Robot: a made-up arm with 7 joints.
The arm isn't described. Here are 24 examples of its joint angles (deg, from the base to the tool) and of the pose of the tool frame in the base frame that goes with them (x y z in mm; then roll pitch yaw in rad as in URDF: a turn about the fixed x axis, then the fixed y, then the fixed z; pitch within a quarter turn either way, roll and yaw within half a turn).
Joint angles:
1: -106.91 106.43 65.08 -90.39 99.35 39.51 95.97
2: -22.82 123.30 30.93 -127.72 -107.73 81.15 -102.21
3: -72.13 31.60 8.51 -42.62 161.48 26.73 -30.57
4: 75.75 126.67 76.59 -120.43 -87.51 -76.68 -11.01
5: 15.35 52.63 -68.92 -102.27 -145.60 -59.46 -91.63
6: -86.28 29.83 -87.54 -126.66 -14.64 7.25 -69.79
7: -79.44 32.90 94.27 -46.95 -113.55 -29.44 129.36
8: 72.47 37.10 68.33 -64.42 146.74 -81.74 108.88
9: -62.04 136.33 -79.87 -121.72 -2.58 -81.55 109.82
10: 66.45 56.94 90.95 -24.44 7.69 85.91 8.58
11: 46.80 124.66 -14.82 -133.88 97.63 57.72 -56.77
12: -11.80 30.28 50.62 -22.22 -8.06 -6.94 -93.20
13: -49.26 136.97 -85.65 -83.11 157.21 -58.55 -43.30
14: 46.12 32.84 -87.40 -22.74 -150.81 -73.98 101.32
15: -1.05 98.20 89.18 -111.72 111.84 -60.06 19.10
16: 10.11 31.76 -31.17 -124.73 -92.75 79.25 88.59
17: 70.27 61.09 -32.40 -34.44 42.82 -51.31 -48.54
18: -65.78 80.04 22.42 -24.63 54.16 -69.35 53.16
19: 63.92 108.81 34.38 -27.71 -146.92 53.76 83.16
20: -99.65 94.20 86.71 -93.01 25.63 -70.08 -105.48
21: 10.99 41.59 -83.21 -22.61 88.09 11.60 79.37
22: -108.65 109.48 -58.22 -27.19 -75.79 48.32 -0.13
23: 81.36 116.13 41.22 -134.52 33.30 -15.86 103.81
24: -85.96 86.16 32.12 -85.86 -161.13 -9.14 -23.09
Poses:
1: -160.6 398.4 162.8 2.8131 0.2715 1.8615
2: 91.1 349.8 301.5 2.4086 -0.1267 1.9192
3: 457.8 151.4 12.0 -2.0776 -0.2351 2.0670
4: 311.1 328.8 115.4 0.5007 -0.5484 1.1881
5: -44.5 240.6 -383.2 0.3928 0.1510 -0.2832
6: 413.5 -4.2 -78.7 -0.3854 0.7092 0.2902
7: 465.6 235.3 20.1 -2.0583 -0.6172 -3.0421
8: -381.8 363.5 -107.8 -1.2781 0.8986 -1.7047
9: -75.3 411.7 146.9 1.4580 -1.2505 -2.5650
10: -264.9 489.8 -63.4 1.3208 0.2466 1.2447
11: 105.2 351.0 130.3 -0.1159 -0.6975 -2.0509
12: 175.8 282.2 -442.8 0.8502 0.7299 -1.8360
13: -32.6 413.6 190.9 2.8814 -0.1658 -0.7773
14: -409.6 201.6 -380.8 -2.0820 -0.8710 -1.3166
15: 35.1 323.3 197.8 -2.5787 1.2305 3.0976
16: 2.4 105.1 -465.4 2.8088 -0.4264 -1.4127
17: -486.3 345.7 -140.0 0.4948 0.2226 -2.1179
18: 306.3 434.7 190.4 -1.8195 0.4681 -2.1548
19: -6.9 559.0 139.7 -0.9082 0.4177 2.1090
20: -123.3 450.0 253.5 1.3620 -0.6829 2.7070
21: -100.0 263.4 -451.6 1.0155 -0.1374 0.4810
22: 34.5 512.8 168.5 3.0318 0.6531 1.1704
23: 55.3 393.8 8.7 -0.1505 -1.2088 -0.2413
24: 63.0 395.4 260.5 -2.8218 0.4841 1.9782
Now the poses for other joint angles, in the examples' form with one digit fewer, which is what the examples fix.
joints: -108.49 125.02 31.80 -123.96 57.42 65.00 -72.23
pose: -183 323 154 -2.478 0.238 0.116
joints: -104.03 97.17 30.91 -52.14 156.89 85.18 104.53
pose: -23 505 289 -2.183 -0.789 0.803
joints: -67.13 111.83 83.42 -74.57 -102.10 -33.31 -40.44
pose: -184 459 258 -3.026 0.254 1.423
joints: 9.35 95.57 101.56 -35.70 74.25 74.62 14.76
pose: -34 465 207 -2.163 -1.228 -3.120
